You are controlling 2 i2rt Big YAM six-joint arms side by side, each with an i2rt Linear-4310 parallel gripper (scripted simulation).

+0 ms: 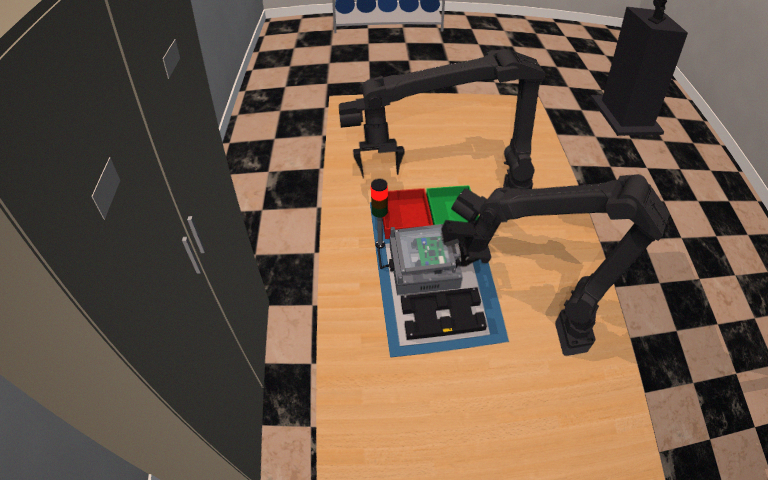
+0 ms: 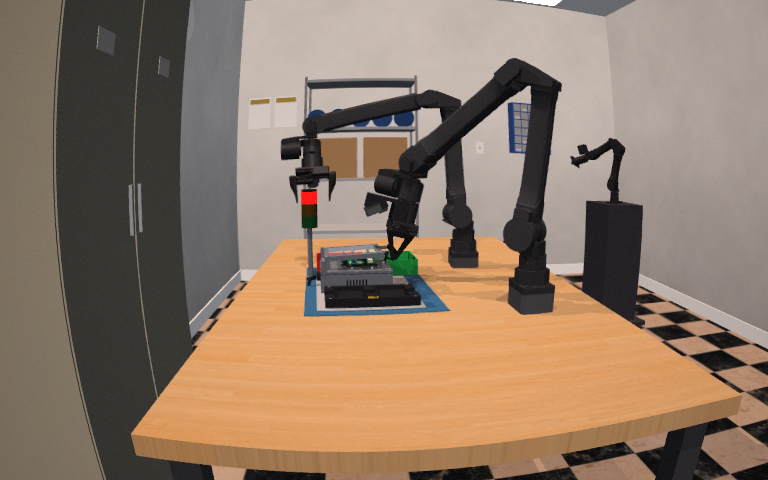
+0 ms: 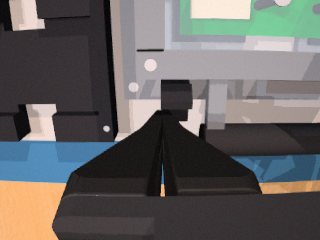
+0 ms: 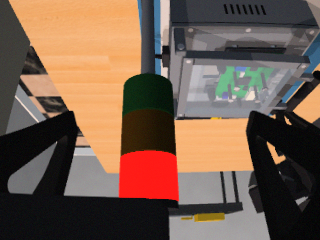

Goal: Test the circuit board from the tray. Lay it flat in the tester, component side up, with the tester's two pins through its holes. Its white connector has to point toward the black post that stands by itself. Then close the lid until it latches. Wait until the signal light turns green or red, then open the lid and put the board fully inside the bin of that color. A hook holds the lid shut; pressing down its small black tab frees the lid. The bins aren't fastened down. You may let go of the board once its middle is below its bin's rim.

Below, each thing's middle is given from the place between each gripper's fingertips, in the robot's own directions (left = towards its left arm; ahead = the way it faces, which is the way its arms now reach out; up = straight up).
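Counting from my left hand (image 2: pixel 393 259), I find the hook (image 3: pixel 175 95) 2 cm ahead, 1 cm to the right and 1 cm below. The clear lid (image 1: pixel 420 249) is 8 cm ahead of that same hand and 7 cm to the right of it, while the red bin (image 1: pixel 409 208) sits 11 cm ahead of it, 27 cm to the right and 8 cm below.
As for my right hand (image 1: pixel 380 176), the red bin is 8 cm behind it, 2 cm to the right and 21 cm below. The clear lid is 11 cm behind my right hand, 18 cm to the left of it and 13 cm below it. And the hook, counted from my right hand too, is 18 cm behind, 24 cm to the left and 14 cm below.
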